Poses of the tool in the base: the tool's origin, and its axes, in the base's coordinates. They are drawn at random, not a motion.
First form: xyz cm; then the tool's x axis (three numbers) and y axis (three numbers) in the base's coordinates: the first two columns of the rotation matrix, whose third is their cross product.
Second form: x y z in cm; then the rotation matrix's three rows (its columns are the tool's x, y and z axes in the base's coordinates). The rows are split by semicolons. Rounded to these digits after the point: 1 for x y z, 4 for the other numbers.
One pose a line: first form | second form
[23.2 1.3 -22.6 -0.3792 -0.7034 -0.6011 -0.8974 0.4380 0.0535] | 23.2 1.3 -22.6; -0.3792 -0.8974 0.2256; -0.7034 0.4380 0.5597; -0.6011 0.0535 -0.7973
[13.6 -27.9 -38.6 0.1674 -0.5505 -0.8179 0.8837 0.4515 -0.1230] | 13.6 -27.9 -38.6; 0.1674 0.8837 0.4370; -0.5505 0.4515 -0.7022; -0.8179 -0.1230 0.5621
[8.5 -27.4 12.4 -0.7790 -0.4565 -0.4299 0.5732 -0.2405 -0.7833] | 8.5 -27.4 12.4; -0.7790 0.5732 0.2542; -0.4565 -0.2405 -0.8566; -0.4299 -0.7833 0.4490
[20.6 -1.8 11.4 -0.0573 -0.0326 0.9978 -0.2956 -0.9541 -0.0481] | 20.6 -1.8 11.4; -0.0573 -0.2956 0.9536; -0.0326 -0.9541 -0.2977; 0.9978 -0.0481 0.0450
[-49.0 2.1 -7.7 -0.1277 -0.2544 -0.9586 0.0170 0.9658 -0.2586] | -49.0 2.1 -7.7; -0.1277 0.0170 0.9916; -0.2544 0.9658 -0.0493; -0.9586 -0.2586 -0.1190
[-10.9 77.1 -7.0 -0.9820 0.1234 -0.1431 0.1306 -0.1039 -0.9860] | -10.9 77.1 -7.0; -0.9820 0.1306 -0.1365; 0.1234 -0.1039 -0.9869; -0.1431 -0.9860 0.0859
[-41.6 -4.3 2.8 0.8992 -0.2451 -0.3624 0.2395 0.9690 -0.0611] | -41.6 -4.3 2.8; 0.8992 0.2395 0.3661; -0.2451 0.9690 -0.0319; -0.3624 -0.0611 0.9300
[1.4 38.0 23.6 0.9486 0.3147 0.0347 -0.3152 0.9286 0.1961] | 1.4 38.0 23.6; 0.9486 -0.3152 0.0295; 0.3147 0.9286 -0.1970; 0.0347 0.1961 0.9801
